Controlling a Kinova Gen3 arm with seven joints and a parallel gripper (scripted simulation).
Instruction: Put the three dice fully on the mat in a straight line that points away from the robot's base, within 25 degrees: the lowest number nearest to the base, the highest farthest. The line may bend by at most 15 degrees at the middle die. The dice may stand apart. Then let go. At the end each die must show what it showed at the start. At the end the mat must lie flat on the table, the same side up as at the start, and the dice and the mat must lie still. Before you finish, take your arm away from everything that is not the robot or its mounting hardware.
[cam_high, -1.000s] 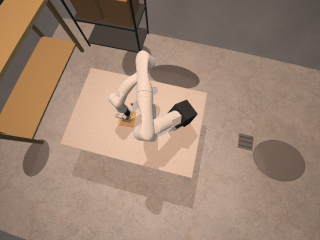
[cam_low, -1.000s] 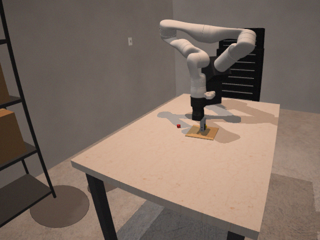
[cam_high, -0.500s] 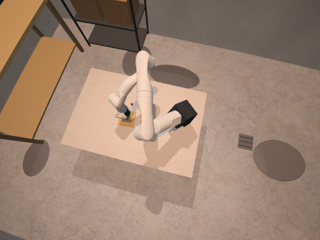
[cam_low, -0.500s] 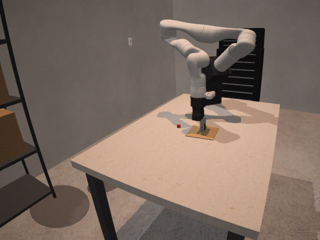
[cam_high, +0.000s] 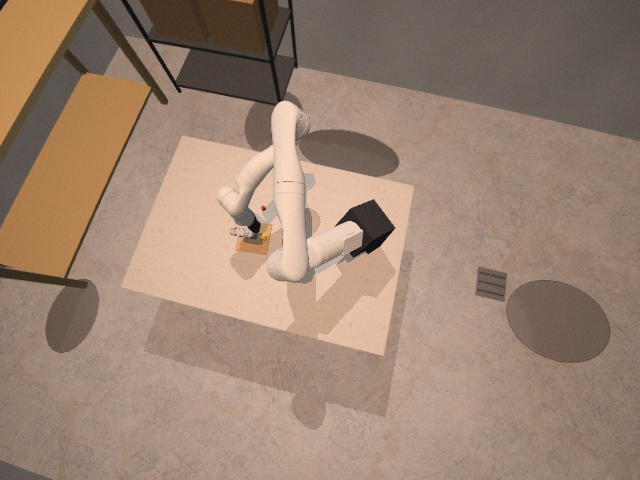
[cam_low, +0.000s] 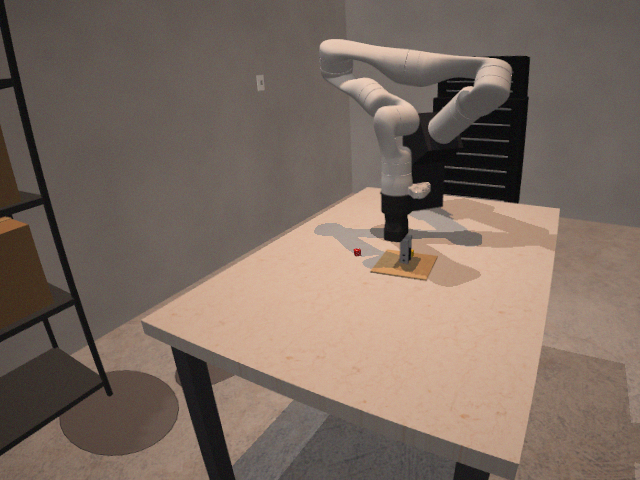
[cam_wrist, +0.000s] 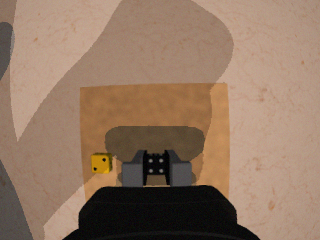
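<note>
The black die is 10 mm below my hand. Round my hand: tan mat: 30 mm below; yellow die: 40 mm behind, 20 mm to the right, 20 mm below; red die: 130 mm to the right, 50 mm ahead, 20 mm below.
</note>
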